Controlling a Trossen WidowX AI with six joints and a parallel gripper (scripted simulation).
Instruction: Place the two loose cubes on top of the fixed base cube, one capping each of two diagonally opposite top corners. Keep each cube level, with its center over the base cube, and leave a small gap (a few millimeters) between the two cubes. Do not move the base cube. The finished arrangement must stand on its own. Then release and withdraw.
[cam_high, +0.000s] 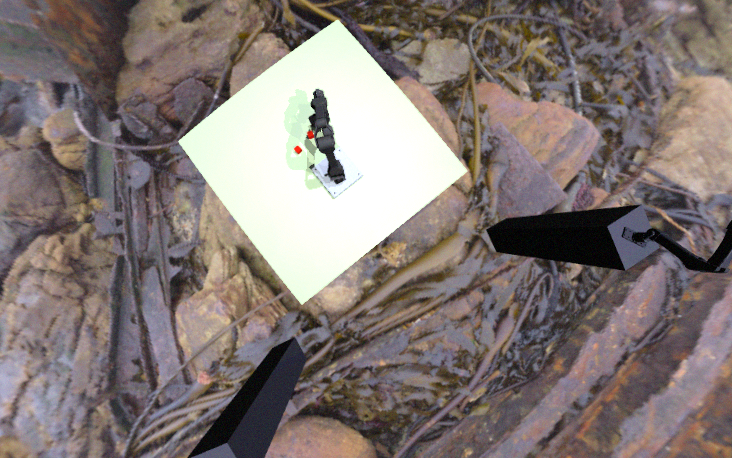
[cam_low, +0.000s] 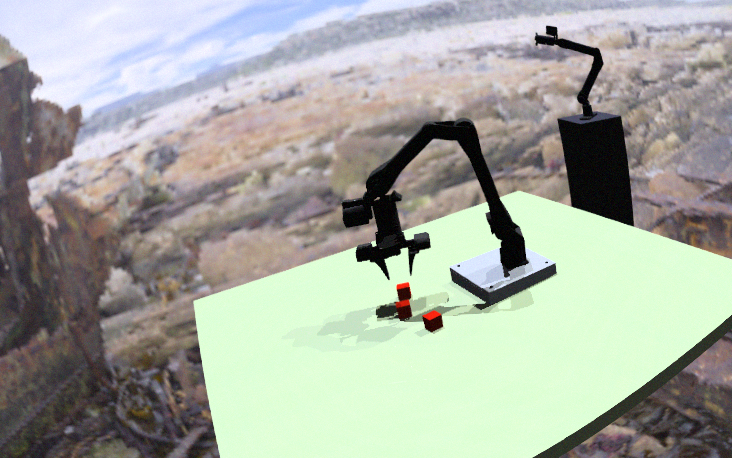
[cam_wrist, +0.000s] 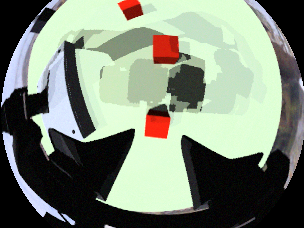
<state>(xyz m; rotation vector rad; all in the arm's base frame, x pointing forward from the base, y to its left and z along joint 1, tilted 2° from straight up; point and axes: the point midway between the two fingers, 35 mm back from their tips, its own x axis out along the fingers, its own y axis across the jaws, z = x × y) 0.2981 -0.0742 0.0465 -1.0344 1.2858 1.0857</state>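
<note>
The red cube is 40 mm below my gripper tip.
</note>
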